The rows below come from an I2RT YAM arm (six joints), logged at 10 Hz.
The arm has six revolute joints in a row. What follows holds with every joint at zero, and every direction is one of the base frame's.
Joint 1 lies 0.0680 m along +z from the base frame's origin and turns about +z.
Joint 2 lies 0.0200 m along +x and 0.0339 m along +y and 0.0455 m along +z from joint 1 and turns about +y.
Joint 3 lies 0.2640 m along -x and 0.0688 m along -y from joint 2 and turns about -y.
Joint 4 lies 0.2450 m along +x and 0.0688 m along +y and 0.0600 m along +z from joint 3 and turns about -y.
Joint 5 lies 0.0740 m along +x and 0.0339 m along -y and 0.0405 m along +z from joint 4 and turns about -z.
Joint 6 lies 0.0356 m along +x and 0.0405 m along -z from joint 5 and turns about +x.
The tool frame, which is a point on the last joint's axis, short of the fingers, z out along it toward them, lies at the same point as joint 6; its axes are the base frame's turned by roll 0.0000, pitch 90.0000 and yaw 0.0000 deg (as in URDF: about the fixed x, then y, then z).
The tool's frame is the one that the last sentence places.
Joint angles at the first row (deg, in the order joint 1, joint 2, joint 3, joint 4, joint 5, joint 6):
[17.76, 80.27, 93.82, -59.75, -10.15, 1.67]
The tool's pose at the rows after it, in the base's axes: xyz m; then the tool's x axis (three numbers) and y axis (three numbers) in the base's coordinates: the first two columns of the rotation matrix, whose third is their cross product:
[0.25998 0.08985 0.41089 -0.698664 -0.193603 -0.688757 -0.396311 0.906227 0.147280]
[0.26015 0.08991 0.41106 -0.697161 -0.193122 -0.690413 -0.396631 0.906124 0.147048]
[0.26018 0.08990 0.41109 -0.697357 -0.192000 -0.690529 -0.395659 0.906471 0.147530]
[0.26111 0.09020 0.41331 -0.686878 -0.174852 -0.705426 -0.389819 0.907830 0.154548]
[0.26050 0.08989 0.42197 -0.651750 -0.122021 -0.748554 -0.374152 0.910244 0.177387]
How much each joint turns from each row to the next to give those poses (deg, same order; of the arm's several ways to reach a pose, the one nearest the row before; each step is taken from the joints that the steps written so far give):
[0.00, 0.00, 0.02, 0.03, 0.00, 0.00]
[0.00, 0.00, 0.00, 0.13, 0.00, 0.00]
[0.00, 0.00, 0.00, 0.02, 0.02, 0.07]
[0.00, -0.13, 0.00, 1.22, 0.00, 0.76]
[-0.02, -0.92, 0.00, 3.26, 0.00, 2.30]

